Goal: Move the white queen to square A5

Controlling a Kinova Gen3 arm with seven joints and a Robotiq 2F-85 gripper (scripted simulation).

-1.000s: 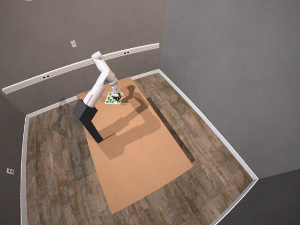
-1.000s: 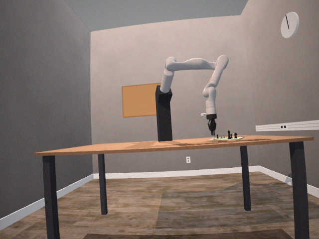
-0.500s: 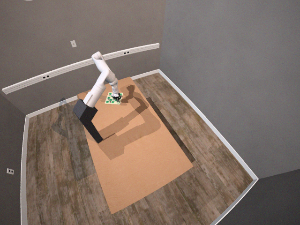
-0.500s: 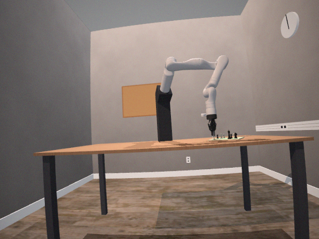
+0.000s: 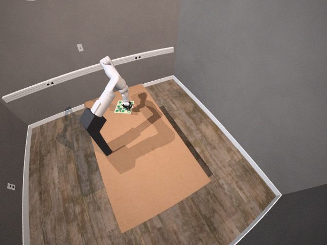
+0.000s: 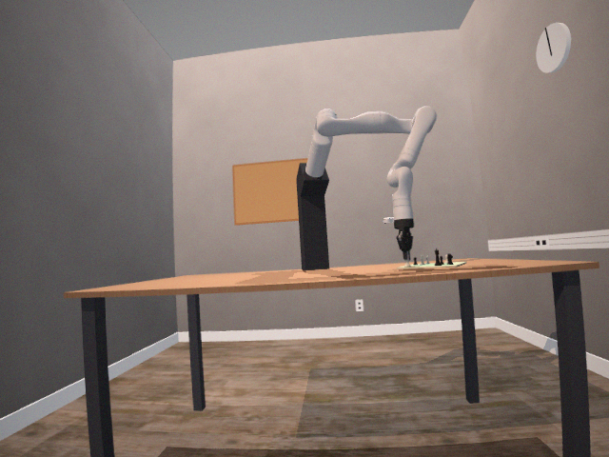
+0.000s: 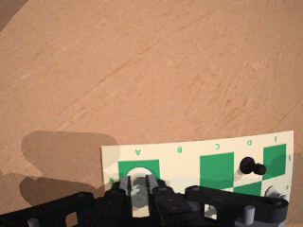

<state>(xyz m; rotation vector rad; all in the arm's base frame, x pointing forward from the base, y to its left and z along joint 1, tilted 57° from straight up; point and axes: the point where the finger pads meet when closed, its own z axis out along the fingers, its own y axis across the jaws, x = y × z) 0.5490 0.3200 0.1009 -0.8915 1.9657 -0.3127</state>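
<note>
The white queen lies 2 cm below my hand. The rest, counted from my hand: cream chessboard 11 cm to the left, 4 cm below, 2 cm behind.
</note>
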